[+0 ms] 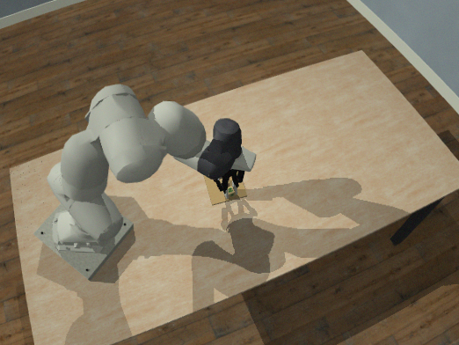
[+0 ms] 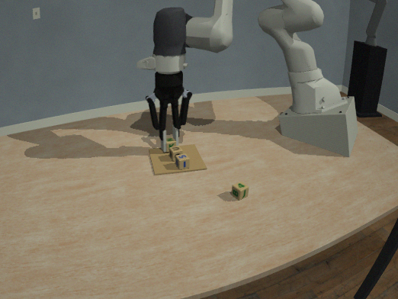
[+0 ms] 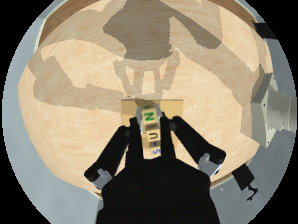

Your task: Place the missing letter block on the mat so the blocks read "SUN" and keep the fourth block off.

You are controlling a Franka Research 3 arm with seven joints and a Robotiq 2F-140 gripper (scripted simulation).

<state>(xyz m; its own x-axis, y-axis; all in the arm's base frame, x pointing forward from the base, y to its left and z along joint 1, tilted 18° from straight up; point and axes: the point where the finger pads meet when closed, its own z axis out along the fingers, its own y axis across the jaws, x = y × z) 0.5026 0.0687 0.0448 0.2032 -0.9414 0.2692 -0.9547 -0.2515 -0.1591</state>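
Now: the N block 2 cm below my hand. Round my hand: U block (1 cm behind, 5 cm to the left, 2 cm below); mat (1 cm behind, 5 cm to the left, 4 cm below).
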